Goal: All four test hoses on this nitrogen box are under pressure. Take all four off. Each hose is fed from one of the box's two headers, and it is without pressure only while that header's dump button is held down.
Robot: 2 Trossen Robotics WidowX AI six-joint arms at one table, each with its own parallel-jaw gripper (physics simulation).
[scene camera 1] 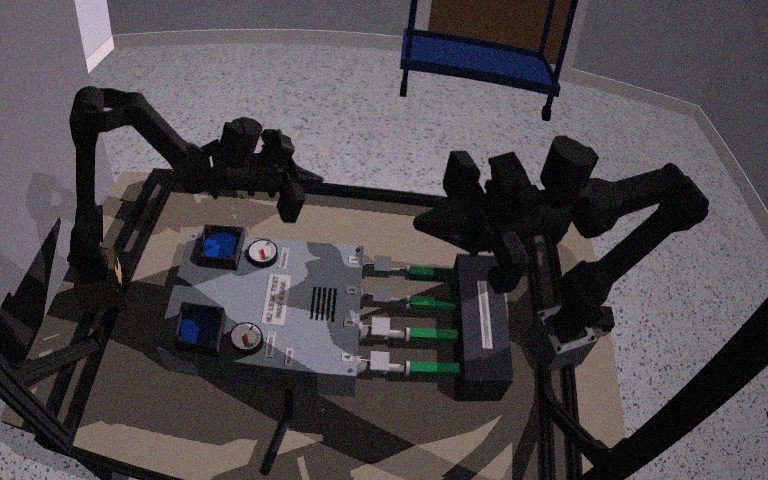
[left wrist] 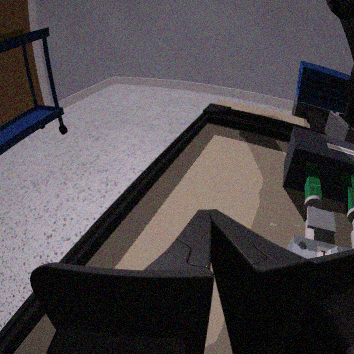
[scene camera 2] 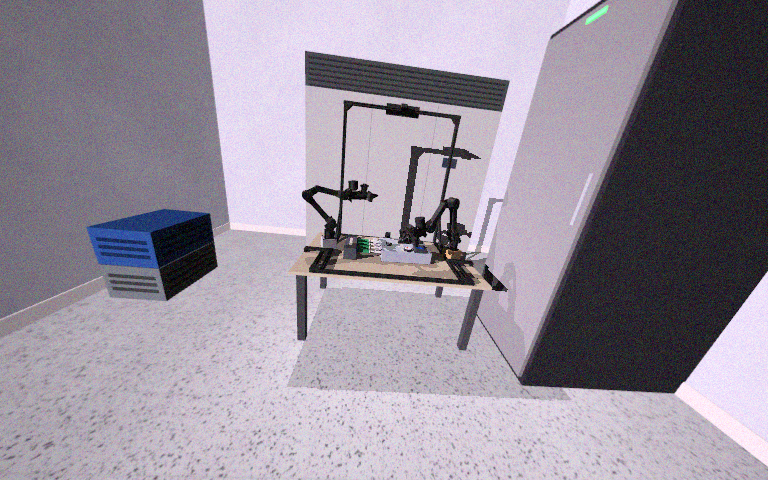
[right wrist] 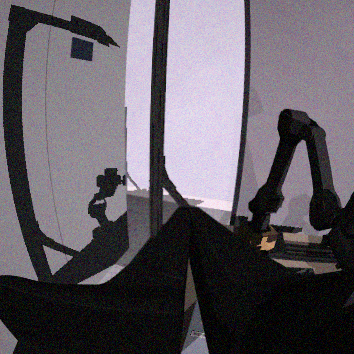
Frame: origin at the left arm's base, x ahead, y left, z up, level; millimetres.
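Where they show: left gripper, fingertip midpoint: (scene camera 1: 322, 180) (left wrist: 206, 218) (scene camera 2: 397, 242); right gripper, fingertip midpoint: (scene camera 1: 414, 223) (scene camera 2: 378, 195) (right wrist: 186, 216); left arm's base at its link origin: (scene camera 1: 93, 270) (scene camera 2: 452, 248) (right wrist: 258, 226); right arm's base at its link origin: (scene camera 1: 568, 326) (left wrist: 353, 121) (scene camera 2: 328, 237).
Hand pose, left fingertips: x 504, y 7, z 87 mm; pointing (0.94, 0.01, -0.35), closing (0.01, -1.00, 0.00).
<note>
Each offset is from my left fingertips to the top centre of the thing. "*": to the spot under its first point.
The grey nitrogen box (scene camera 1: 305, 345) (scene camera 2: 404, 256) has two blue dump buttons in dark square collars, the upper button @[75 mm down, 215 mm back, 35 mm right] (scene camera 1: 220, 245) and the lower button @[75 mm down, 288 mm back, 211 mm right] (scene camera 1: 192, 330). Beside them are the upper gauge @[* 75 mm down, 137 mm back, 74 mm right] (scene camera 1: 262, 252) and the lower gauge @[* 75 mm down, 211 mm back, 247 mm right] (scene camera 1: 245, 337). Four green hoses, top hose @[* 106 mm down, 153 mm ahead, 185 mm right] (scene camera 1: 431, 273), second hose @[* 106 mm down, 125 mm ahead, 246 mm right] (scene camera 1: 431, 302), third hose @[* 106 mm down, 100 mm ahead, 311 mm right] (scene camera 1: 433, 334) and bottom hose @[* 106 mm down, 71 mm ahead, 377 mm right] (scene camera 1: 433, 369), run from pale connectors at the box's right side into a dark block (scene camera 1: 471, 316) (left wrist: 315, 145). My left gripper (scene camera 1: 321, 180) (left wrist: 206, 218) is shut, empty, beyond the box's far edge. My right gripper (scene camera 1: 416, 222) (right wrist: 186, 216) is shut, empty, above and behind the hoses.
A dark frame rail @[* 151 mm down, 149 mm ahead, 95 mm left] (scene camera 1: 373, 193) (left wrist: 150, 182) runs along the table's far edge. A thin dark post @[* 157 mm down, 211 mm back, 406 mm right] (scene camera 1: 277, 438) stands in front of the box. A blue cart (scene camera 1: 481, 61) stands on the floor behind. A tall cabinet (scene camera 2: 543, 186) is beside the table.
</note>
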